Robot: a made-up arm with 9 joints. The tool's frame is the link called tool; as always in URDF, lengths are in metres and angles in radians. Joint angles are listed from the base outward.
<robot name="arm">
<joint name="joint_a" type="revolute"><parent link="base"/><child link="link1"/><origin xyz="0 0 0.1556"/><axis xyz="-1 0 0"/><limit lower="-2.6" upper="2.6"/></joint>
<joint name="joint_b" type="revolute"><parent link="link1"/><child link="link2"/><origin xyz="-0.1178 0.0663 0.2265"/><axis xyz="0 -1 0"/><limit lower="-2.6" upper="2.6"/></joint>
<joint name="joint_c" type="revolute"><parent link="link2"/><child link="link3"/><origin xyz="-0.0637 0.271 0.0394"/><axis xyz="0 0 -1"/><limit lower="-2.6" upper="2.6"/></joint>
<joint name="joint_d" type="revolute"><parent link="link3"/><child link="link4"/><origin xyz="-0.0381 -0.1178 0.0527"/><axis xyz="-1 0 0"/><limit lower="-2.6" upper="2.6"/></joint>
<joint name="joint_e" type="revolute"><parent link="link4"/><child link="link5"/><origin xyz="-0.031 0.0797 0.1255"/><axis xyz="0 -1 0"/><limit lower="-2.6" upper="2.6"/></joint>
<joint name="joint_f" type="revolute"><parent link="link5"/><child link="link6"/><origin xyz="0.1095 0.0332 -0.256"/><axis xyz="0 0 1"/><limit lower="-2.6" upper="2.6"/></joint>
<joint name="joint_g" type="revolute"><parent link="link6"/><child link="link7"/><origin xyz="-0.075 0.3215 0.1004"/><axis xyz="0 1 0"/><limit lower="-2.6" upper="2.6"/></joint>
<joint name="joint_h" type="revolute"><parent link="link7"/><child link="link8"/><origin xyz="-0.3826 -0.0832 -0.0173"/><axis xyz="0 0 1"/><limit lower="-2.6" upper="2.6"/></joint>
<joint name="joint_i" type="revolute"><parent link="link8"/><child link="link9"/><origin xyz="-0.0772 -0.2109 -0.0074"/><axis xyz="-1 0 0"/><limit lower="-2.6" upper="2.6"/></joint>
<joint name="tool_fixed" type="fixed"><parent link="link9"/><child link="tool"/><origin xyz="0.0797 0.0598 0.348"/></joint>
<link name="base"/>
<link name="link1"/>
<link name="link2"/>
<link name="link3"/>
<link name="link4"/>
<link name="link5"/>
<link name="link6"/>
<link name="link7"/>
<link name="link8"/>
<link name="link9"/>
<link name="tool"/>
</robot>
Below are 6 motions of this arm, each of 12 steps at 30 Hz.
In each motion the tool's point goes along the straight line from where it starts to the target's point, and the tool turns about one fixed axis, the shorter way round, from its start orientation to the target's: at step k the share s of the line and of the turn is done. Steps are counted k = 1, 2, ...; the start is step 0. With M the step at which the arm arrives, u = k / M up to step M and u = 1 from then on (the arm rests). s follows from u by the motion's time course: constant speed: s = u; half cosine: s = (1 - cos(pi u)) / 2; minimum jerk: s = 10 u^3 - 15 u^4 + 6 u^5.
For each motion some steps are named. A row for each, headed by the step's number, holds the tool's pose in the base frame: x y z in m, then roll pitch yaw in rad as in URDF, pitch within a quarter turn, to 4 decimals.
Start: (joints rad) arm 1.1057 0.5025 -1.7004 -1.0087 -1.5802 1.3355 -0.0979 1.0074 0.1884
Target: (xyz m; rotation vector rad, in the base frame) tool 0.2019 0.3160 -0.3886 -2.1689 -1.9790 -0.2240
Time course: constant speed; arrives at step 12
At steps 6, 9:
6: 0.2171 0.4708 -0.2129 3.0317 -0.3177 1.6755
9: 0.2095 0.3934 -0.3007 3.1111 -0.2851 1.5727

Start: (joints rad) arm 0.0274 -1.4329 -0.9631 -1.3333 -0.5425 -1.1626 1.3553 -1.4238 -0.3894
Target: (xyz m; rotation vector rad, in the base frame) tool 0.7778 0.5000 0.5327 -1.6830 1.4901 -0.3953
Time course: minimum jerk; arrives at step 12
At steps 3, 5, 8, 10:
3: 0.3176 0.4458 -0.1547 2.6696 -0.0299 -1.8974
5: 0.4424 0.4605 0.0317 3.0105 0.1301 -1.7939
8: 0.6701 0.4873 0.3718 -2.5901 0.2916 -1.4833
10: 0.7596 0.4979 0.5055 -2.3084 0.2919 -1.3403

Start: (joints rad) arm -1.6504 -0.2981 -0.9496 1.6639 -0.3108 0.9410 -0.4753 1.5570 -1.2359
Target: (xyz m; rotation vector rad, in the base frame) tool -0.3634 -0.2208 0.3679 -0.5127 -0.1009 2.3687
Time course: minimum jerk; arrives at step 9
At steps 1, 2, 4, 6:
1: -0.3434 -0.1496 0.3923 0.3023 0.4892 2.5969
2: -0.3448 -0.1543 0.3907 0.2657 0.4830 2.5792
4: -0.3512 -0.1774 0.3828 0.0885 0.4448 2.4971
6: -0.3592 -0.2057 0.3731 -0.1189 0.3814 2.4102

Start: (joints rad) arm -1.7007 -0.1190 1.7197 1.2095 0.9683 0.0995 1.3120 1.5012 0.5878
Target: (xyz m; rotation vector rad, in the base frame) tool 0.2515 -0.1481 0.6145 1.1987 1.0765 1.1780
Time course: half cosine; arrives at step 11
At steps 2, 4, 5, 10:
2: 0.2251 -0.1509 0.6606 1.4856 -0.0762 1.4404
4: 0.2312 -0.1503 0.6499 1.4867 -0.0607 1.4481
5: 0.2351 -0.1498 0.6431 1.4874 -0.0508 1.4530
10: 0.2509 -0.1482 0.6155 1.4909 -0.0108 1.4728

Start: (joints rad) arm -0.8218 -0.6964 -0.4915 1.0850 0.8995 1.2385 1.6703 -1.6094 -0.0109
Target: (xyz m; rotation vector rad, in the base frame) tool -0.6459 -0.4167 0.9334 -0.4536 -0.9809 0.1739
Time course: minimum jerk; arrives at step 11
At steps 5, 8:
5: -0.6550 -0.1605 0.8787 -1.1169 -0.8567 0.4607
8: -0.6479 -0.3602 0.9213 -0.8361 -0.8609 0.5350

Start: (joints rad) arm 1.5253 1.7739 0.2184 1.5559 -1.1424 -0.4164 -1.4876 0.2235 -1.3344
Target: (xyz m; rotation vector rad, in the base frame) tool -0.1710 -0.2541 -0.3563 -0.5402 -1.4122 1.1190
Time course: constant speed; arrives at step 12
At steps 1, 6, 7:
1: -0.1559 -0.3329 -0.3307 -2.1519 -0.0355 1.6383
6: -0.1628 -0.2971 -0.3423 -1.8075 -0.2376 1.7564
7: -0.1641 -0.2899 -0.3447 -1.7396 -0.2822 1.7717

